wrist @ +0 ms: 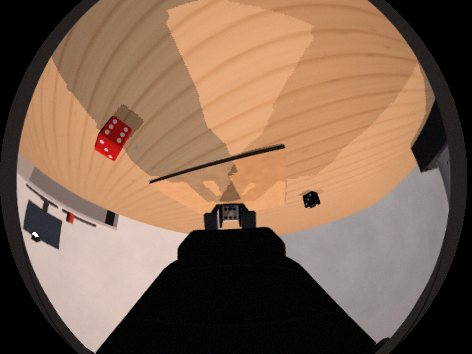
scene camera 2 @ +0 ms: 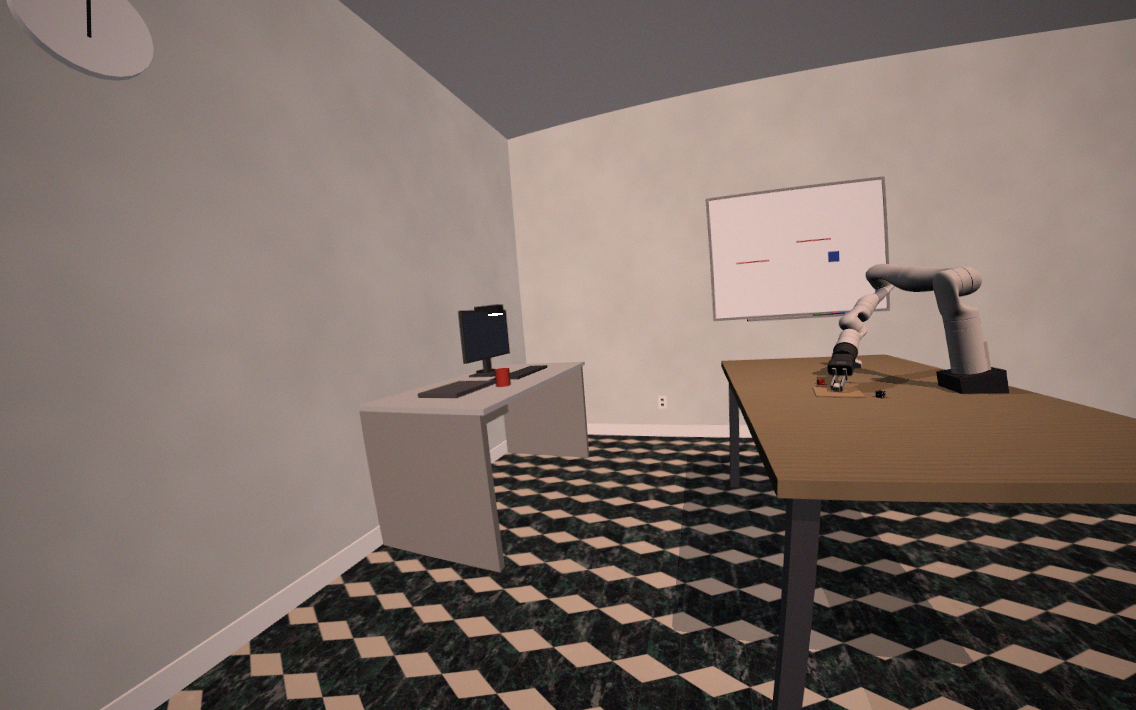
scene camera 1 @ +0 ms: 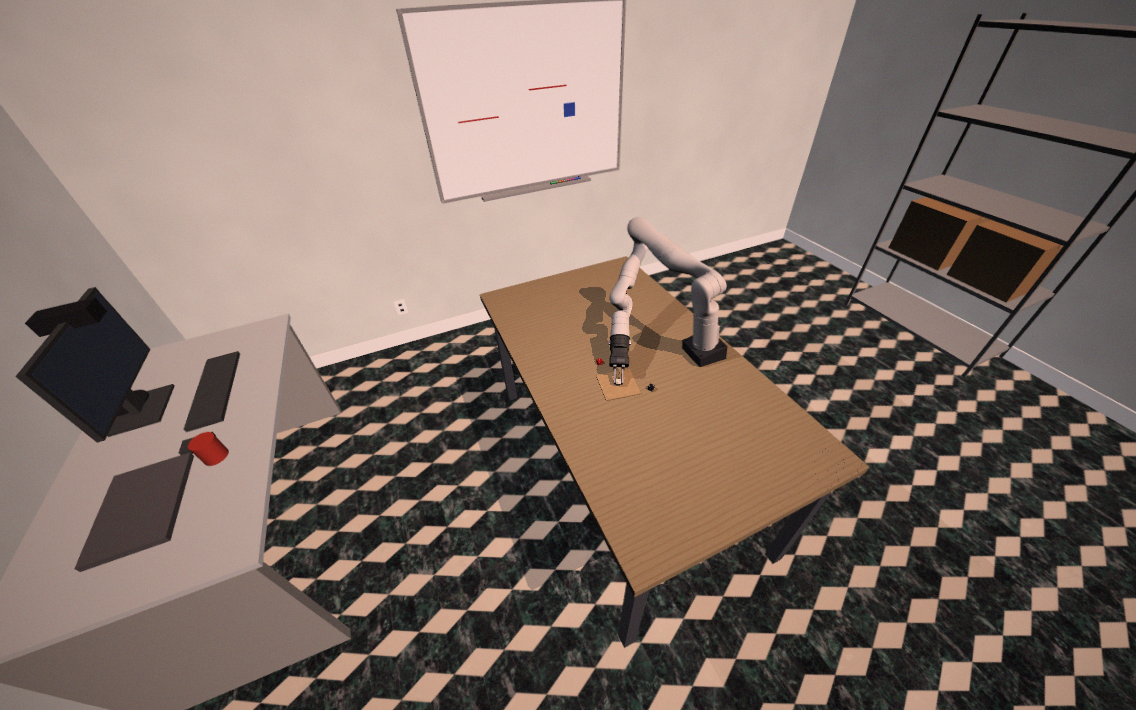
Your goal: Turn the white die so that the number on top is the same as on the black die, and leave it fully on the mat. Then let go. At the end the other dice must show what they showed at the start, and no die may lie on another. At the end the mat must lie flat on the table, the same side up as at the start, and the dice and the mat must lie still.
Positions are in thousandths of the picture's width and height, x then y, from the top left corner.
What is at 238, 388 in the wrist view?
A red die.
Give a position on a mat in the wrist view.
At 548, 507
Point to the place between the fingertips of my gripper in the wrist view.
At 488, 597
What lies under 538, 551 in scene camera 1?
A mat.
